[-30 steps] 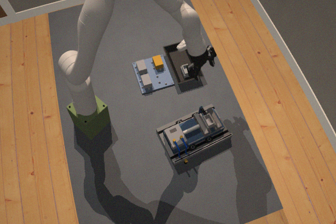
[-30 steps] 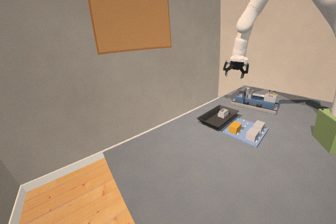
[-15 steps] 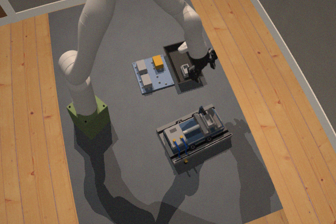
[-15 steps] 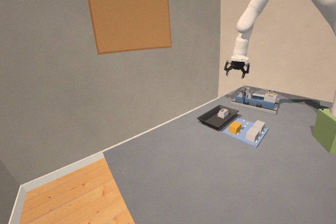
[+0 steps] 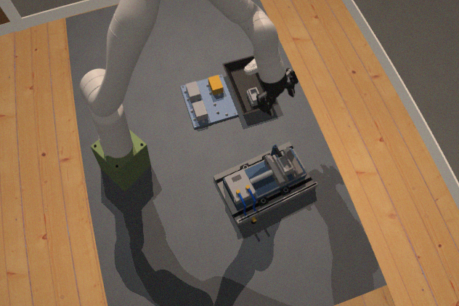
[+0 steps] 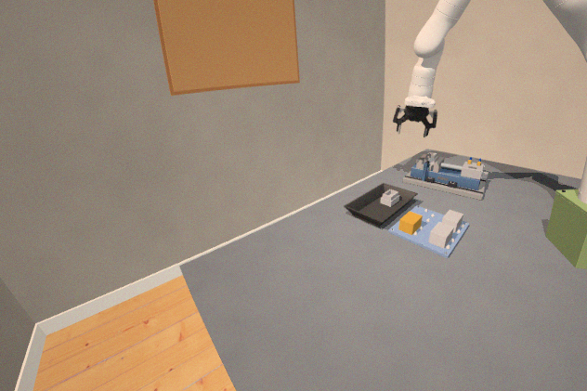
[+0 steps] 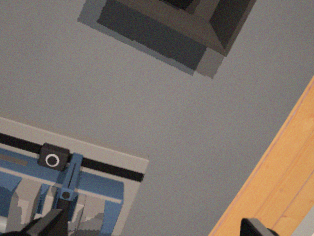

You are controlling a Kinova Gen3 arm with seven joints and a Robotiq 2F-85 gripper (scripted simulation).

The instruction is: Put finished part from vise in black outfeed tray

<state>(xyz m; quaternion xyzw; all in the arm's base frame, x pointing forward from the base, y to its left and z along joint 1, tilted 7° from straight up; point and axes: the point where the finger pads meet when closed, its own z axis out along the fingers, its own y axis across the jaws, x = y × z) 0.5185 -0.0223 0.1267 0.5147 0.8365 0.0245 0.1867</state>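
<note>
Now: hand 170 mm to the left of the cylinder rod, 150 mm above it and 100 mm past it. From my hand the other things lie so: orange block 240 mm to the left, 200 mm below, 160 mm behind; vise 190 mm below, 160 mm to the right, 80 mm behind; tray floor 220 mm below, 210 mm to the left, 40 mm behind.
</note>
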